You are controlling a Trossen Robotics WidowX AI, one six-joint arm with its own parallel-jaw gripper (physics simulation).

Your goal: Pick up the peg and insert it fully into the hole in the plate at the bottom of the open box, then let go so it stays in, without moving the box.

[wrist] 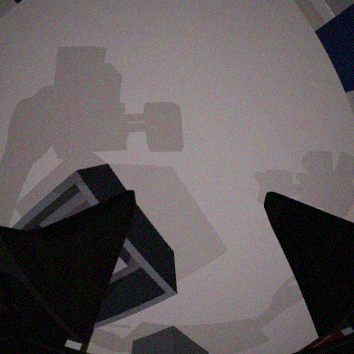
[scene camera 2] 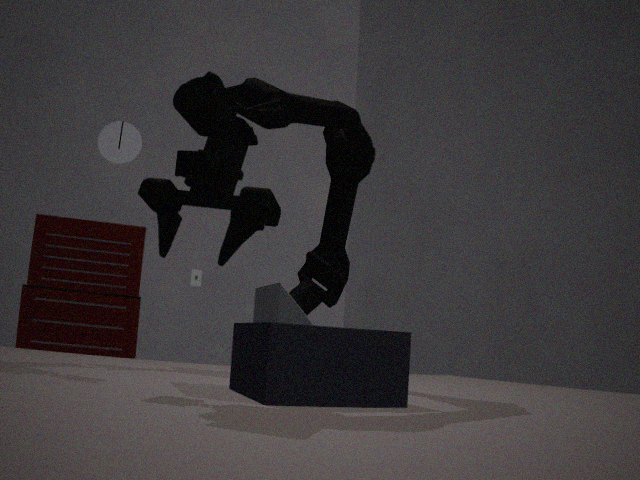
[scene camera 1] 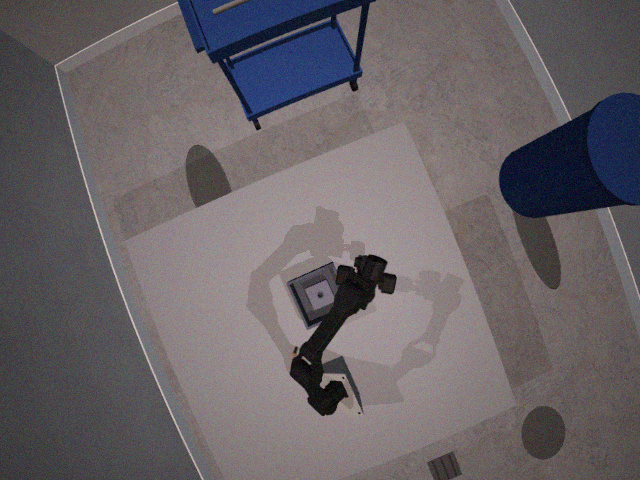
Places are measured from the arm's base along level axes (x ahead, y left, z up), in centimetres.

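Pixels of known places: gripper, fingertip midpoint: (wrist: 201, 198) (scene camera 2: 190, 260); arm's base, origin of the base link: (scene camera 2: 291, 309) (scene camera 1: 339, 388).
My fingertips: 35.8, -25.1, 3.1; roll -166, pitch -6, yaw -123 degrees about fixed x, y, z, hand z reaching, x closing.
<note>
For each thing: its top centre in the pictures, then the offset to it from my fingertips, as dx, dy, dz. Level surfaces: height alone.
- peg, middle of its top: (scene camera 1: 294, 354) -19.4, +36.5, -8.9
- dark open box, middle of its top: (scene camera 2: 316, 328) (wrist: 72, 273) (scene camera 1: 320, 296) -2.6, +18.5, -7.1
- pale surface, its level: dz -16.8
The peg (scene camera 1: 295, 351) is a tiny orange-brown and dark shape beside the arm's lower part in scene camera 1; its pose is too small to tell. It cannot be made out in scene camera 2 or clearly in the wrist view. The dark open box (scene camera 1: 299, 303) (scene camera 2: 336, 366) (wrist: 155, 245) stands on the pale surface. Its light plate (scene camera 1: 312, 302) (wrist: 120, 266) has a dark round hole (scene camera 1: 320, 295); the arm covers the box's right part in scene camera 1. My gripper (scene camera 1: 366, 279) (scene camera 2: 192, 259) (wrist: 201, 198) is open and empty, high above the surface, fingers pointing down, to the box's upper right in scene camera 1.
A grey wedge-shaped block (scene camera 1: 336, 365) (scene camera 2: 267, 304) (wrist: 167, 342) stands at the arm's base, below the box in scene camera 1. A blue cart (scene camera 1: 294, 77) and a blue cylinder (scene camera 1: 547, 165) stand beyond the pale surface (scene camera 1: 206, 310). A red cabinet (scene camera 2: 85, 263) stands in the background.
</note>
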